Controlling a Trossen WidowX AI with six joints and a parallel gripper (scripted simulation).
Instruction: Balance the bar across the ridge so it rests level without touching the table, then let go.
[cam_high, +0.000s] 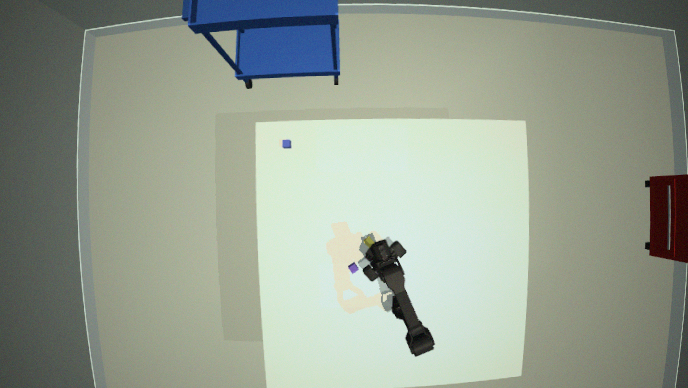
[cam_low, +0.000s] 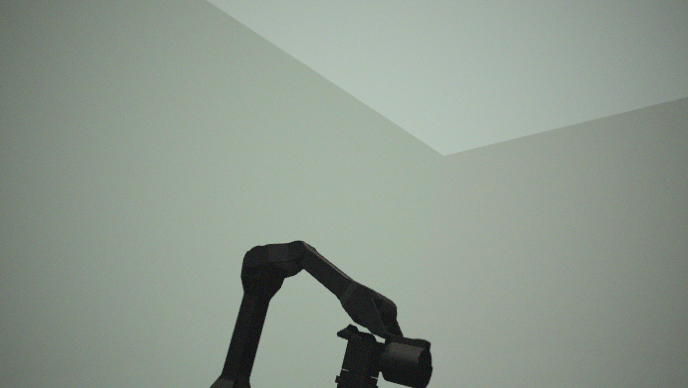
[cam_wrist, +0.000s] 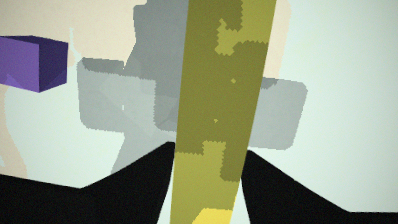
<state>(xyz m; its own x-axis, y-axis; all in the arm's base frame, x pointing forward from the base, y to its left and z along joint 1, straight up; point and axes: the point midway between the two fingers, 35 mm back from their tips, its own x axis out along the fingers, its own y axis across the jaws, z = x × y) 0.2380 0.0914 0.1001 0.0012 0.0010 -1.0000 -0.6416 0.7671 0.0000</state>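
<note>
My gripper tip is now 2 cm short of the yellow bar and 2 cm to the right of it. From my gripper tip the other things lie so: purple block: 6 cm behind, 12 cm to the left, 5 cm below; then blue cube: 50 cm ahead, 41 cm to the left, 5 cm below.
</note>
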